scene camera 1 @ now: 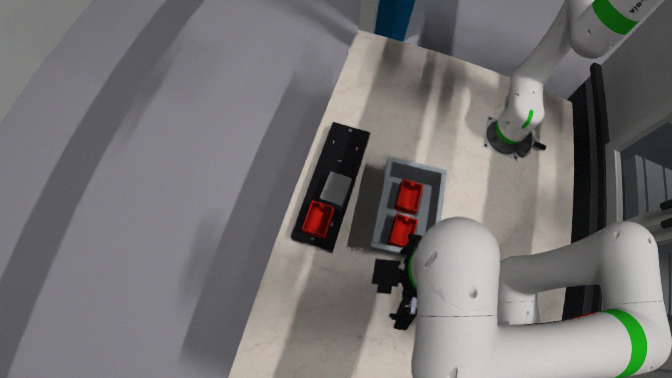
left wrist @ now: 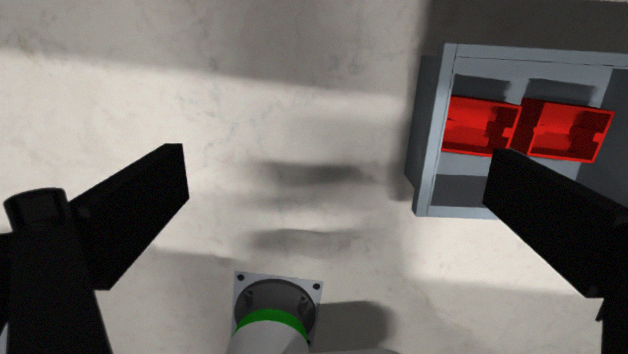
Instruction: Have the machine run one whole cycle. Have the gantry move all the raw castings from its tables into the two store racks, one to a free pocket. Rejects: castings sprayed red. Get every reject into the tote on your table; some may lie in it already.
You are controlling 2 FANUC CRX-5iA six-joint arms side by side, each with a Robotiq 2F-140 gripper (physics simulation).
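Frame: origin at the left arm's base, x ahead, y left, z up, level; centimetres.
Where they show: left gripper, fingertip midpoint: (scene camera 1: pixel 400 284) (left wrist: pixel 336 174); left arm's base, link origin: (left wrist: pixel 275 310); right arm's base, link origin: (scene camera 1: pixel 502 137).
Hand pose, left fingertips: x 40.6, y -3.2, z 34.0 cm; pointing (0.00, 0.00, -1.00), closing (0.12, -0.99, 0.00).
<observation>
Each offset is from my left fingertips to the top centre of the thing. "pt": to the spot under its first point.
Two red castings lie open side up in the grey tote (scene camera 1: pixel 417 164) (left wrist: pixel 433 150): the nearer one @(dx -1.4, dy -20.7, dz -28.7 cm) (scene camera 1: pixel 401 230) (left wrist: pixel 477 125) and the farther one @(dx -0.4, dy -33.1, dz -28.7 cm) (scene camera 1: pixel 410 196) (left wrist: pixel 570 132). A third red casting @(dx +25.4, dy -15.0, dz -24.0 cm) (scene camera 1: pixel 318 220) sits at the near end of a long black plate (scene camera 1: pixel 347 145), with a plain grey block @(dx +23.3, dy -26.2, dz -24.0 cm) (scene camera 1: pixel 335 188) beside it. My left gripper (scene camera 1: pixel 407 282) (left wrist: pixel 336 174) is open and empty above the table, beside the tote's near end; one finger overlaps the tote in the left wrist view. My right gripper does not show. The gantry, its tables and the store racks do not show.
The right arm's base (scene camera 1: pixel 507 137) stands on the table's far part. The left arm (scene camera 1: pixel 457 280) covers the near right of the table. A base plate @(pt dx -35.9, dy -3.9, dz -33.8 cm) (left wrist: pixel 316 295) shows low in the left wrist view. A machine front with a window @(pt dx -86.8, dy -66.0, dz -8.1 cm) (scene camera 1: pixel 650 165) stands along the right.
</observation>
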